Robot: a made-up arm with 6 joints. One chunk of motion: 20 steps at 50 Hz.
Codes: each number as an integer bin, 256 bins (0 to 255) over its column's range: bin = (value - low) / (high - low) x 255, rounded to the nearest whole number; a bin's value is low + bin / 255 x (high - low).
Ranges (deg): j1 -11..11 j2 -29..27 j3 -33..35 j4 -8..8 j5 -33..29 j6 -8..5
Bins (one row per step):
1: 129 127 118 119 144 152
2: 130 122 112 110 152 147
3: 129 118 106 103 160 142
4: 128 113 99 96 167 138
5: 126 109 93 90 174 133
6: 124 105 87 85 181 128
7: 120 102 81 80 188 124
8: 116 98 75 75 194 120
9: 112 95 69 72 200 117
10: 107 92 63 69 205 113
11: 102 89 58 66 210 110
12: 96 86 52 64 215 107
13: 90 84 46 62 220 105
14: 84 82 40 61 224 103
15: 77 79 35 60 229 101
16: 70 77 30 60 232 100
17: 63 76 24 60 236 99
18: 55 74 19 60 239 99
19: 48 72 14 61 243 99
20: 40 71 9 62 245 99
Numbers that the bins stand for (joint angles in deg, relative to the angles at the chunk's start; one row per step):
1: 0.13 -1.11 -1.53 -0.53 2.01 -0.25
2: 0.22 -2.21 -3.13 -1.10 3.96 -0.51
3: 0.13 -3.09 -4.73 -1.54 5.90 -0.76
4: 0.04 -4.18 -6.60 -1.98 7.60 -0.96
5: -0.13 -5.06 -8.20 -2.35 9.31 -1.22
6: -0.30 -5.94 -9.80 -2.67 11.01 -1.47
7: -0.65 -6.60 -11.40 -2.98 12.71 -1.68
8: -0.99 -7.48 -13.00 -3.29 14.17 -1.88
9: -1.34 -8.14 -14.60 -3.48 15.63 -2.04
10: -1.77 -8.80 -16.20 -3.67 16.84 -2.24
11: -2.20 -9.45 -17.53 -3.86 18.06 -2.39
12: -2.72 -10.11 -19.13 -3.98 19.27 -2.55
13: -3.24 -10.55 -20.73 -4.11 20.49 -2.65
14: -3.75 -10.99 -22.33 -4.17 21.46 -2.75
15: -4.36 -11.65 -23.67 -4.24 22.68 -2.85
16: -4.96 -12.09 -25.00 -4.24 23.41 -2.90
17: -5.56 -12.31 -26.60 -4.24 24.38 -2.95
18: -6.25 -12.75 -27.93 -4.24 25.11 -2.95
19: -6.86 -13.19 -29.27 -4.17 26.08 -2.95
20: -7.55 -13.41 -30.60 -4.11 26.57 -2.95

